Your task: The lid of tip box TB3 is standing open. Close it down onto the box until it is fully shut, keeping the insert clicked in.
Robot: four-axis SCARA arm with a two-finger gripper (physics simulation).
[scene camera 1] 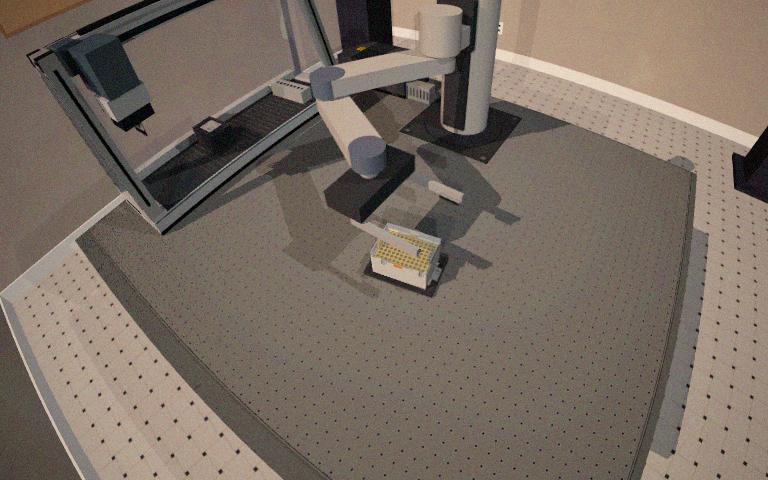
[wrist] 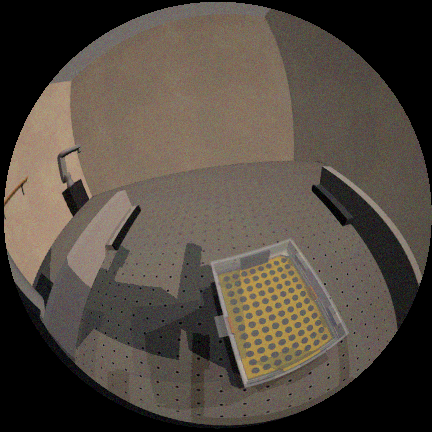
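Where they show: gripper, between the fingertips: (scene camera 1: 441,224) (wrist: 223,184); arm's base, origin of its link: (scene camera 1: 463,127).
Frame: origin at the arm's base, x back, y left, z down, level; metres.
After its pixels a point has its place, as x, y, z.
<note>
Tip box TB3 (scene camera 1: 399,275) @[-0.609, 0.165, -0.041] (wrist: 251,251) @[-0.553, 0.211, -0.090] stands on a dark base on the table. Its yellow insert (scene camera 1: 391,253) @[-0.588, 0.132, -0.070] (wrist: 275,315) @[-0.567, 0.150, -0.070] looks level inside a pale, see-through rim. The lid does not show as an upright panel; a clear cover seems to lie over the insert, but I cannot tell whether it is fully shut. My gripper (scene camera 1: 416,215) (wrist: 223,184) @[-0.535, 0.214, -0.159] is open, with nothing between its widely spread fingers. In the scene view one finger shows in front of part of the box and hides some of the insert; the other is farther back. Contact cannot be told.
The SCARA column (scene camera 1: 481,84) @[-0.040, 0.063, -0.190] stands behind the box on a black plate (scene camera 1: 498,141) @[-0.026, 0.135, -0.013]. At the left is a metal frame (scene camera 1: 243,172) @[-0.549, -0.440, -0.013] around a dark ribbed bed, with a hanging tool head (scene camera 1: 110,70) @[-0.745, -0.465, -0.448]. The grey perforated table (scene camera 1: 453,367) @[-0.710, 0.355, -0.013] extends in front of the box.
</note>
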